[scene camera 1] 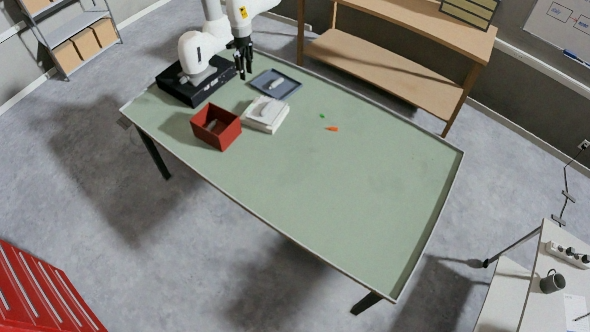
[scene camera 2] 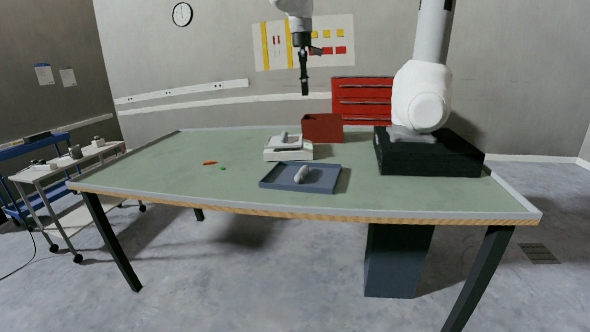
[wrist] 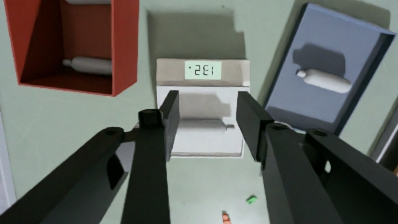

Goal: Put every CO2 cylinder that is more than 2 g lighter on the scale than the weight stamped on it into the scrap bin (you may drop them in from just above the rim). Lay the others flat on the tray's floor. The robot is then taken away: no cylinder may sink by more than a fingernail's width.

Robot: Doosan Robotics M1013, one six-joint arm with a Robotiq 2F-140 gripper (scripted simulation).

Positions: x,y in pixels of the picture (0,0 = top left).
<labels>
dark tray: scene camera 1; scene camera 2; wrist 341,45
scale: scene camera 1 271,130; scene camera 2; wrist
same spot on dark tray: (scene camera 2: 322,177) = (scene camera 1: 266,81)
same spot on scale: (wrist: 187,72) = (scene camera 2: 307,143)
</labels>
